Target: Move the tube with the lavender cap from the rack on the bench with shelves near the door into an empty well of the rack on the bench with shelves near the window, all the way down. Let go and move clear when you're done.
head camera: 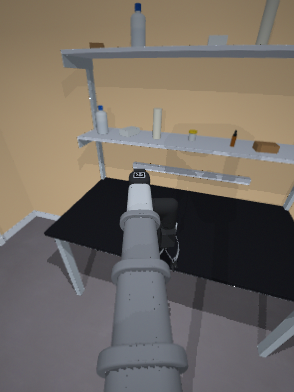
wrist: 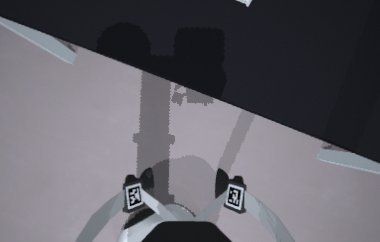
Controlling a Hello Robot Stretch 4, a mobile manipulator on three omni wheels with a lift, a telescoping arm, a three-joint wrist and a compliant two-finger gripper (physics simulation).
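Frame: origin at the robot's base, x ahead, y left, z up, level; millimetres.
Seen in the pictures: hand, its tool point: (wrist: pixel 184 186).
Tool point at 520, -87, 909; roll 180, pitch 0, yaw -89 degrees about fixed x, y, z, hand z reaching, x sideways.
Observation:
Pixels of each thing's top centre, then the offset from my tool point to it, as dx, dy, dz. "spot": a spot on its surface instead. Level surfaces: height alone.
- black bench top, height of its surface: dz -175
- rack, a spot on its surface: (wrist: pixel 244 1) spot: +292, -101, -164
- lower shelf, height of its surface: dz +282
- blue-capped bottle, centre of its top: (head camera: pixel 100 105) +877, +335, +460
- pale cylinder, centre of its top: (head camera: pixel 157 108) +753, -30, +460
- yellow-lidded jar, centre of its top: (head camera: pixel 193 130) +710, -253, +342
- brown bottle, centre of its top: (head camera: pixel 236 130) +594, -467, +374
My gripper (wrist: pixel 184 184) (head camera: pixel 169 257) is open and empty, pointing down. In the wrist view its fingertips show against the floor, in front of the front edge of the black bench top (wrist: pixel 290 75) (head camera: pixel 235 235). A small white corner, which looks like part of the rack (wrist: pixel 244 1), shows at the top edge of the wrist view. In the head view the rack does not show; the arm and wrist cover part of the bench top. The tube with the lavender cap does not show in either view.
The grey arm (head camera: pixel 142 300) crosses the front of the bench. Above the bench top, a lower shelf (head camera: pixel 175 144) carries a blue-capped bottle (head camera: pixel 102 122), a pale cylinder (head camera: pixel 157 124), a yellow-lidded jar (head camera: pixel 192 135) and a brown bottle (head camera: pixel 233 139). An upper shelf (head camera: pixel 175 52) holds another bottle (head camera: pixel 138 30).

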